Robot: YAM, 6 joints.
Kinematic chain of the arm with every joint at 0, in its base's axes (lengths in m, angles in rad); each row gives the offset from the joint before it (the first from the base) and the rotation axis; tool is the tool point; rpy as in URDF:
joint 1: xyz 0 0 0.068 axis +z
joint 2: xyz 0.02 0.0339 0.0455 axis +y
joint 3: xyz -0.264 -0.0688 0 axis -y
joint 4: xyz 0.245 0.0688 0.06 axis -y
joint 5: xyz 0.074 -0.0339 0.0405 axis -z
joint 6: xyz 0.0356 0 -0.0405 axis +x
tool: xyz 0 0 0 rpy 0 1.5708 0
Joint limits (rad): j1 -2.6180..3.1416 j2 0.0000..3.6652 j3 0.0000..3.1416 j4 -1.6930..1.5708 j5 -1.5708..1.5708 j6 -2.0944..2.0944
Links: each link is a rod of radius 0.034 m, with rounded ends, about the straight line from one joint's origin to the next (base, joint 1, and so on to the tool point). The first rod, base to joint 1, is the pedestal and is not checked.
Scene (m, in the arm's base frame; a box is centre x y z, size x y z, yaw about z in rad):
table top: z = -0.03
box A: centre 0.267 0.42 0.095 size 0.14 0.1 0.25 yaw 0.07
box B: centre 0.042 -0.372 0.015 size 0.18 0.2 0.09 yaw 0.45
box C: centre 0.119 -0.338 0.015 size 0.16 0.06 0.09 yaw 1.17
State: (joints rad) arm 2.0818 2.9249 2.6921 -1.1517 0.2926 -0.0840
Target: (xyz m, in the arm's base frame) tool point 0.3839 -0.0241 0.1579
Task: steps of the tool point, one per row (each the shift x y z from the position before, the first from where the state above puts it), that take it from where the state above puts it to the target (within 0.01 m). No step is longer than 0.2 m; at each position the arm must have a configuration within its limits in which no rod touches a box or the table.
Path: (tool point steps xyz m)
1: 0.1535 0.0340 0.0757
2: 0.1503 -0.0235 0.0716
3: 0.1246 -0.0739 0.0654
4: 0.0819 -0.1084 0.0574
5: 0.0719 -0.0643 -0.0469
6: 0.0490 -0.0839 -0.0460
7: 0.0211 -0.0943 -0.0441
8: -0.0083 -0.0946 -0.0411

